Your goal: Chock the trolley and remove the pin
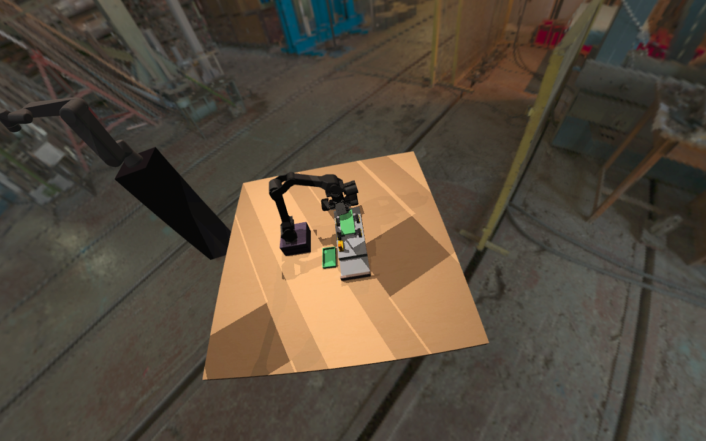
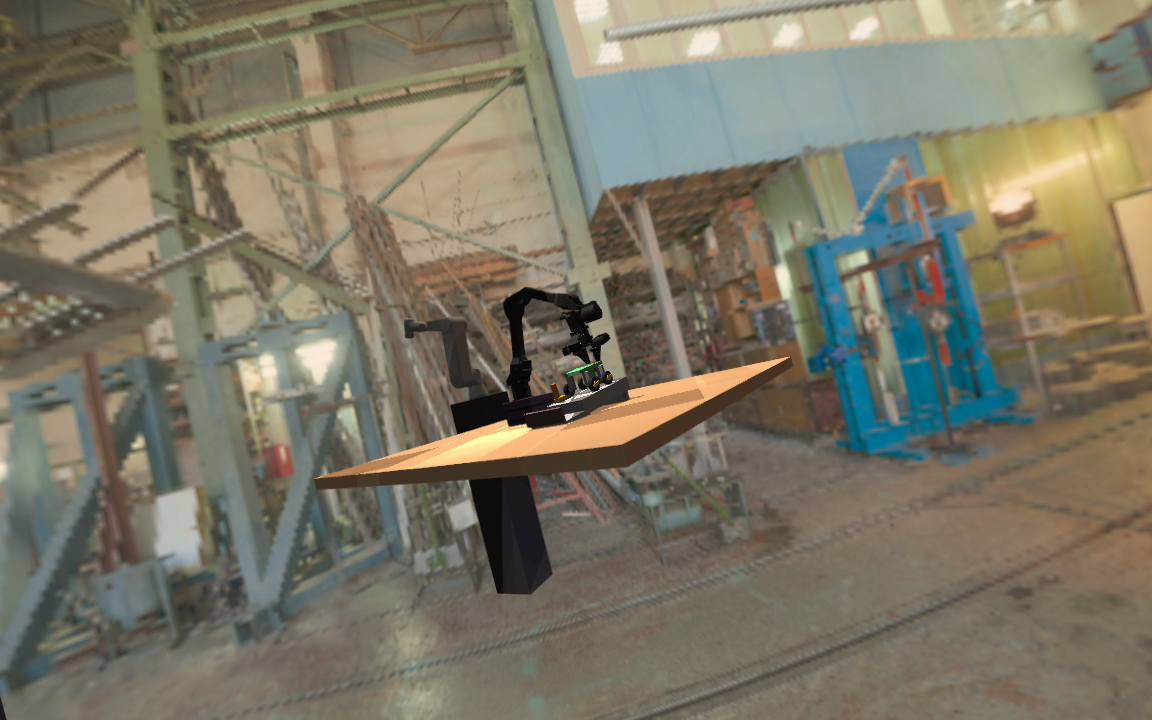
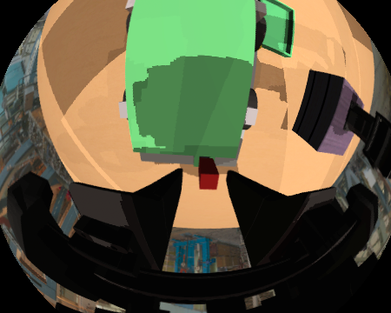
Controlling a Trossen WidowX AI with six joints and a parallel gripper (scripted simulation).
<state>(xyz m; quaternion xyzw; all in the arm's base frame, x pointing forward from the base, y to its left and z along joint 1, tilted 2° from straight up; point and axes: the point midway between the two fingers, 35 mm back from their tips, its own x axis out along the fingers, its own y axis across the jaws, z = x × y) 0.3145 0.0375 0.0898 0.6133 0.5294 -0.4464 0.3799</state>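
The red-headed stop pin is 10 mm to the left of my gripper tip and 30 mm below it. Also, from my gripper tip: brown end stop 40 mm behind, 350 mm to the right, 120 mm below; trolley 90 mm to the right, 40 mm below; yellow chock 60 mm behind, 180 mm to the right, 70 mm below.
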